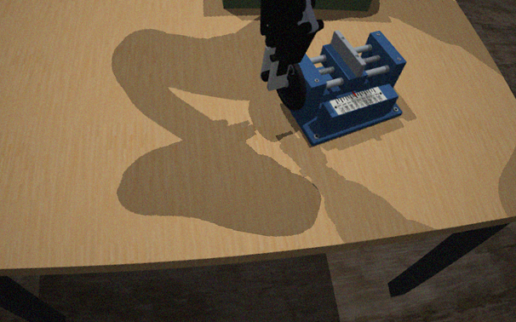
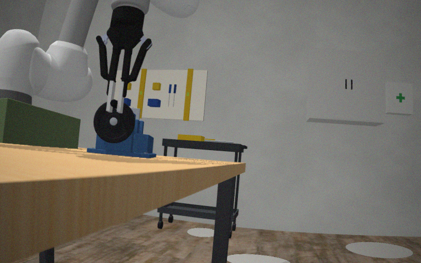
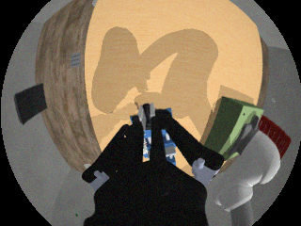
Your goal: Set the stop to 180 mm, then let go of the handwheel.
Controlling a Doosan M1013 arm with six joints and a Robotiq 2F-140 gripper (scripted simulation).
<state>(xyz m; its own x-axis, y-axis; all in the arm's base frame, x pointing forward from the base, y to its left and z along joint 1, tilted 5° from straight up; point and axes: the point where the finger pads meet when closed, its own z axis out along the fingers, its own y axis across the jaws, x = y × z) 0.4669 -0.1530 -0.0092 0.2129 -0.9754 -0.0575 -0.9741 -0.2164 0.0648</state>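
Right now the handwheel is 20 mm to the left of my hand, 20 mm below it and 10 mm behind it. From my hand the other things lie so: stop plate 140 mm to the left, 40 mm below, 20 mm behind.
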